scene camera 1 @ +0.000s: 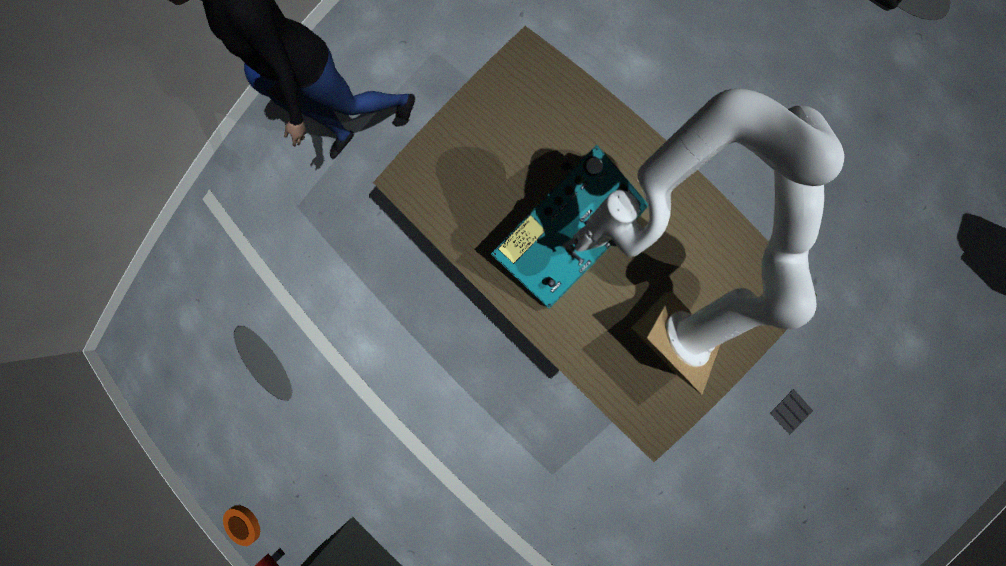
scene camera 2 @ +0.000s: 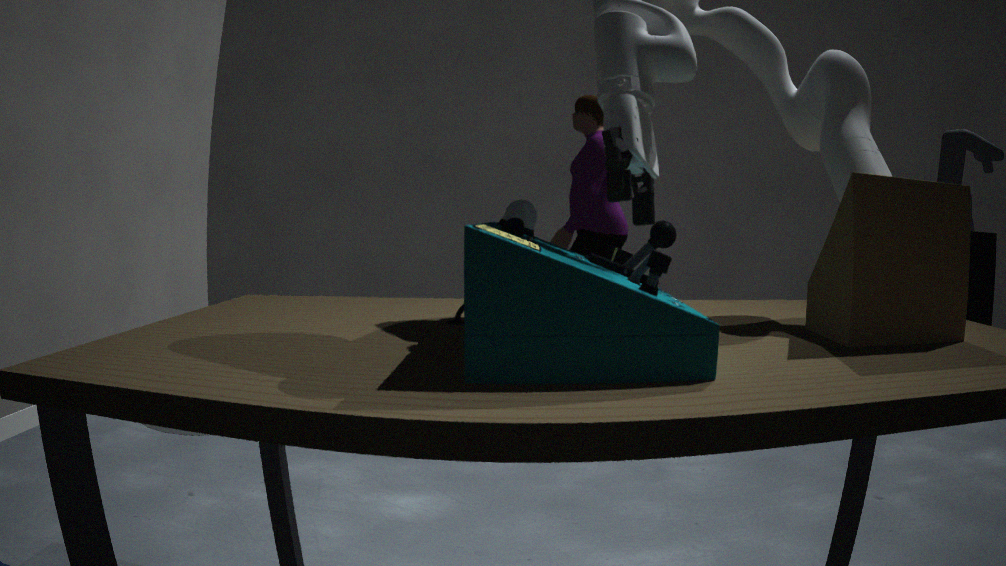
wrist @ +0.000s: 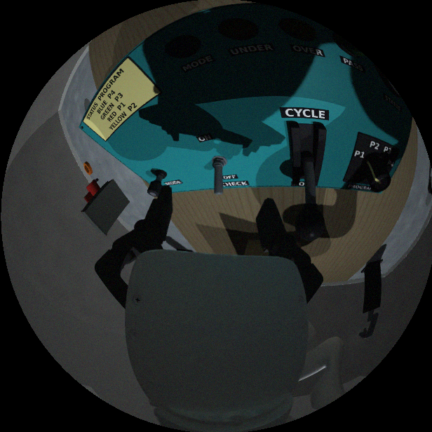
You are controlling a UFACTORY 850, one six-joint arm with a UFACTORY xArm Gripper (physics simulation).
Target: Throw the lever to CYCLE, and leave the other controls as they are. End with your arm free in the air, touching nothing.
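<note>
The teal console [scene camera 1: 521, 275] [scene camera 2: 583, 337] [wrist: 190, 160] has a sloped top. Its lever [scene camera 2: 641, 259] [wrist: 310, 180] ends in a black ball knob [scene camera 2: 662, 233] [wrist: 311, 223] and leans toward the low edge, away from the CYCLE label [wrist: 304, 114]. In scene camera 1 the arm hides the lever. My gripper [scene camera 1: 573, 249] [scene camera 2: 631, 202] [wrist: 217, 202] is open and empty, in the air above the console. In the wrist view the ball knob shows to the right of the right finger, outside the gap. A CHECK toggle [wrist: 218, 175] shows between the fingers, farther off.
A MODE knob [scene camera 1: 548, 281] [wrist: 156, 182] is on one side of the toggle; a PROGRAM knob [wrist: 378, 175] is beyond the lever. A grey dome [scene camera 1: 594, 166] [scene camera 2: 520, 213] stands at the high side. The arm's wooden base block [scene camera 2: 886, 260] stands beyond the low edge. People [scene camera 1: 295, 63] [scene camera 2: 594, 175] are off the table.
</note>
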